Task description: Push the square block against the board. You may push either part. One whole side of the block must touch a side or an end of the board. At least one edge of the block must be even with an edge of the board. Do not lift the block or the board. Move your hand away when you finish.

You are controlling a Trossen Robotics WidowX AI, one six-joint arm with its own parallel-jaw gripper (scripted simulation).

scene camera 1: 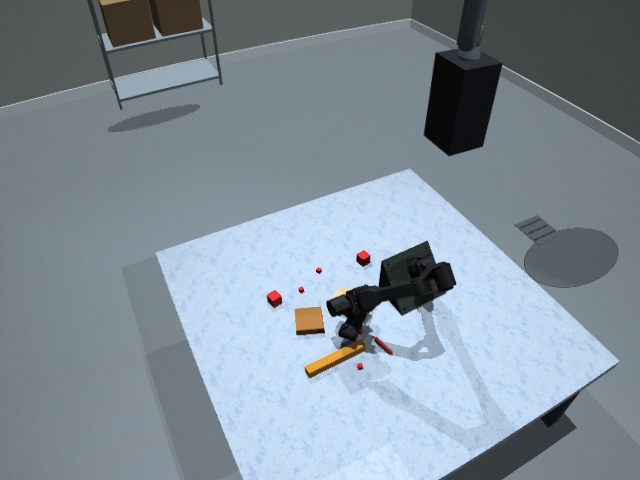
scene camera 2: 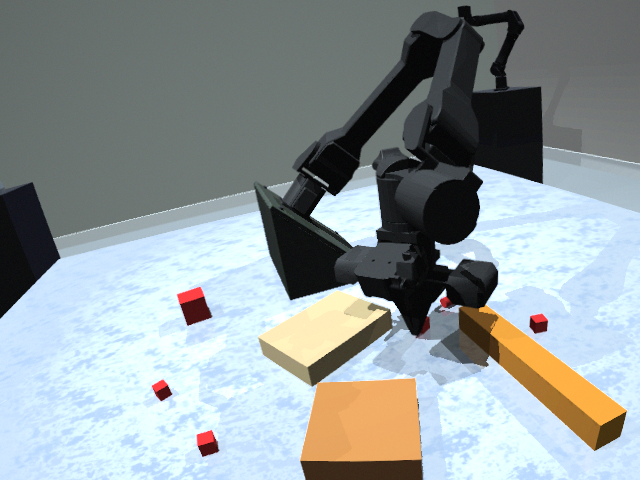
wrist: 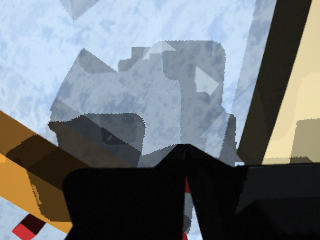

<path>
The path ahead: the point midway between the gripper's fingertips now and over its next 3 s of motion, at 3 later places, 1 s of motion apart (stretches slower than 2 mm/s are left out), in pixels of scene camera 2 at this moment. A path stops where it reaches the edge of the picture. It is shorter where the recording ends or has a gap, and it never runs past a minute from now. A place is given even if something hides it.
My gripper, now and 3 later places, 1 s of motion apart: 416,333; 417,331; 400,336; 375,327
</path>
